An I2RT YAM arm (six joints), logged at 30 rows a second.
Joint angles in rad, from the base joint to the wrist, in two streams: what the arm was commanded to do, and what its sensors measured. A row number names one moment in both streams.
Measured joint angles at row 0:
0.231, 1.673, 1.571, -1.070, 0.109, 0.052
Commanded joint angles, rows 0 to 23:
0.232, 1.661, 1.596, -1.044, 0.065, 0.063
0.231, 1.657, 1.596, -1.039, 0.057, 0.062
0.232, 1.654, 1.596, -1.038, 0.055, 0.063
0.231, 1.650, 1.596, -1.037, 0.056, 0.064
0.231, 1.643, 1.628, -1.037, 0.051, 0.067
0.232, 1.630, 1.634, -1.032, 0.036, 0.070
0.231, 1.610, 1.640, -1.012, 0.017, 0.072
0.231, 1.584, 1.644, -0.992, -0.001, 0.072
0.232, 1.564, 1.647, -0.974, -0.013, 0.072
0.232, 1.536, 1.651, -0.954, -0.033, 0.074
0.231, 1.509, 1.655, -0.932, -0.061, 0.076
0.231, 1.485, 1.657, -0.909, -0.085, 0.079
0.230, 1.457, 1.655, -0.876, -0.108, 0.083
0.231, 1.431, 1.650, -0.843, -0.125, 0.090
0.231, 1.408, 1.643, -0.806, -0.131, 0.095
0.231, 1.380, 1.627, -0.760, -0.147, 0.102
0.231, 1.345, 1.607, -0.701, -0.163, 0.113
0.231, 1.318, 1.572, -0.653, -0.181, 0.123
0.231, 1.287, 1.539, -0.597, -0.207, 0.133
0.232, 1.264, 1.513, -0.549, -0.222, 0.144
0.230, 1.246, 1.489, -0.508, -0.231, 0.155
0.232, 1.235, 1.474, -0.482, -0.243, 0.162
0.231, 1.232, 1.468, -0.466, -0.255, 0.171
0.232, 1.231, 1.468, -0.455, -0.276, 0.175
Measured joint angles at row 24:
0.230, 1.241, 1.478, -0.610, -0.206, 0.135
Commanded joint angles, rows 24 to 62:
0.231, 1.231, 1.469, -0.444, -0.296, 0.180
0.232, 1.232, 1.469, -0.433, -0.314, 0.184
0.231, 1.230, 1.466, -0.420, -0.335, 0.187
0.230, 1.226, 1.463, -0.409, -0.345, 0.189
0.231, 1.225, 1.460, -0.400, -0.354, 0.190
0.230, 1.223, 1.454, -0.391, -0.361, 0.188
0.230, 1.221, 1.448, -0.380, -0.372, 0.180
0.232, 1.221, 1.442, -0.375, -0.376, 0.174
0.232, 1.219, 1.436, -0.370, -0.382, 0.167
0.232, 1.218, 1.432, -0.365, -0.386, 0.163
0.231, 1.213, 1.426, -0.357, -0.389, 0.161
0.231, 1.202, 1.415, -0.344, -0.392, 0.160
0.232, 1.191, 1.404, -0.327, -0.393, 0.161
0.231, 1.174, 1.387, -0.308, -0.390, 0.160
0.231, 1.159, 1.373, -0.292, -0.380, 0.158
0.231, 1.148, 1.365, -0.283, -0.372, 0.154
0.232, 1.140, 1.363, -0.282, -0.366, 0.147
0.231, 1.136, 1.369, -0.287, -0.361, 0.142
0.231, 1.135, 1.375, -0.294, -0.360, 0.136
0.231, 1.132, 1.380, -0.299, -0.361, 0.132
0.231, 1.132, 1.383, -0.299, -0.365, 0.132
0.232, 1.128, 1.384, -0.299, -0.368, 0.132
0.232, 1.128, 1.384, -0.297, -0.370, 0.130
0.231, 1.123, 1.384, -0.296, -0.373, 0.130
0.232, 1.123, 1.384, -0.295, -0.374, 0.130
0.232, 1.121, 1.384, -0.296, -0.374, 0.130
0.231, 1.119, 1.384, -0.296, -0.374, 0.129
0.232, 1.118, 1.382, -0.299, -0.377, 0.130
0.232, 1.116, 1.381, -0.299, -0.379, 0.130
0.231, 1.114, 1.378, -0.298, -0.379, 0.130
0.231, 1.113, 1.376, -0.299, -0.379, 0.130
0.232, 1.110, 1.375, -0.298, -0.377, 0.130
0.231, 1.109, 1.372, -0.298, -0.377, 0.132
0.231, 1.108, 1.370, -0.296, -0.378, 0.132
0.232, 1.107, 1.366, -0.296, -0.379, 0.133
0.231, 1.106, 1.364, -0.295, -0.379, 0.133
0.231, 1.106, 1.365, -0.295, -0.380, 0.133
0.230, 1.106, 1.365, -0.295, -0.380, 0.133
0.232, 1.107, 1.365, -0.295, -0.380, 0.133
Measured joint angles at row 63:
0.230, 1.110, 1.365, -0.332, -0.367, 0.133
